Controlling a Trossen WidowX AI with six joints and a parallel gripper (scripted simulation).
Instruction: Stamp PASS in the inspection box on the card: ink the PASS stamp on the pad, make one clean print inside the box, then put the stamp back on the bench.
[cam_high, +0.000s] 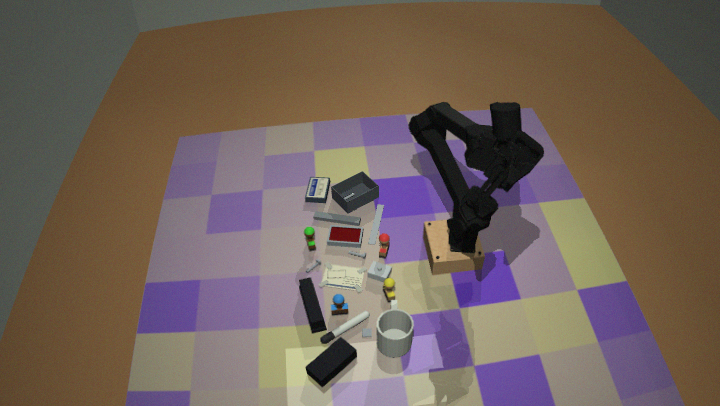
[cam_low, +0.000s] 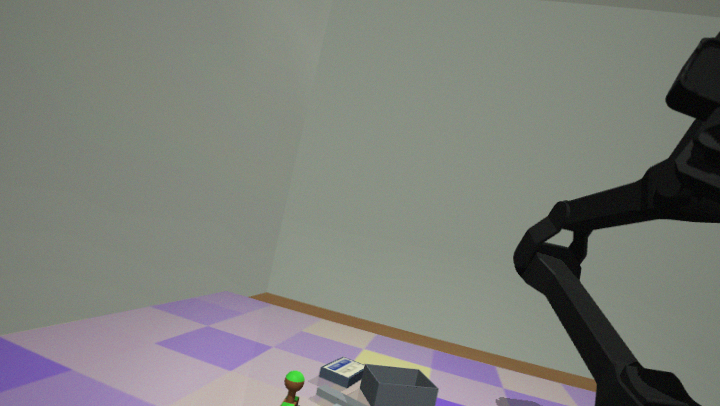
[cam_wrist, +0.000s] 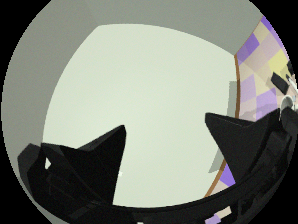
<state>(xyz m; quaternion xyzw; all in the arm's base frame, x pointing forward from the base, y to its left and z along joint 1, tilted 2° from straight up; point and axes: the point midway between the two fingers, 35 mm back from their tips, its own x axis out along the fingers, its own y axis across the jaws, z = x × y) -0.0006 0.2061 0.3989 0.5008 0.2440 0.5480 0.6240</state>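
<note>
My gripper tip is now 400 mm short of the green-knobbed stamp, 260 mm to the left of it and 430 mm above it. Also, from my gripper tip: yellow stamp: 180 mm ahead, 110 mm to the right, 430 mm below; mug: 160 mm ahead, 10 mm to the left, 420 mm below; small grey block: 210 mm ahead, 180 mm to the right, 440 mm below.
</note>
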